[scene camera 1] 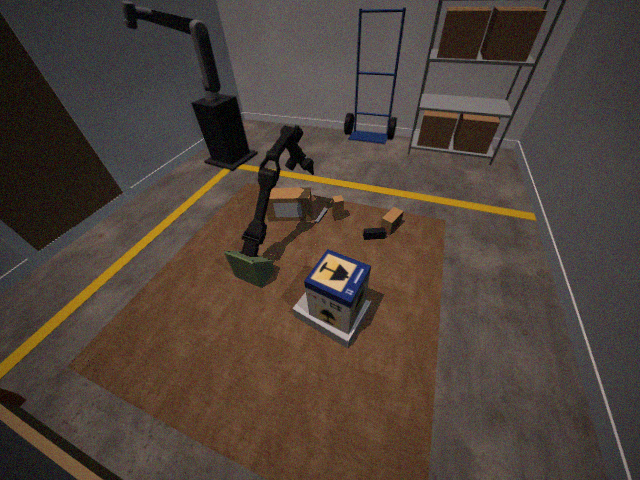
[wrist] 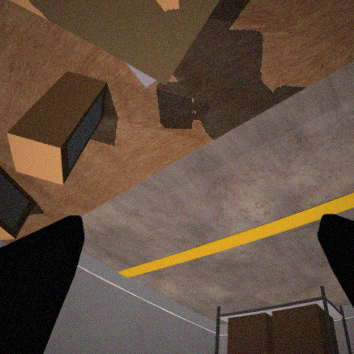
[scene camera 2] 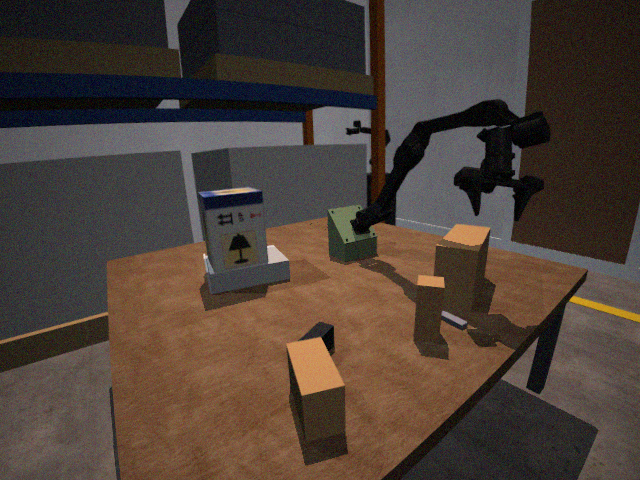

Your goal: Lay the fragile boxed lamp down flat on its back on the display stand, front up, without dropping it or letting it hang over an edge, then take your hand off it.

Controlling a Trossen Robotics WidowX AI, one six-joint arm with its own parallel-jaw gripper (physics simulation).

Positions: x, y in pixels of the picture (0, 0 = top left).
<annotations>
boxed lamp: scene camera 1 336, 288; scene camera 2 233, 220; not seen in the wrist view (out of frame)
</annotations>
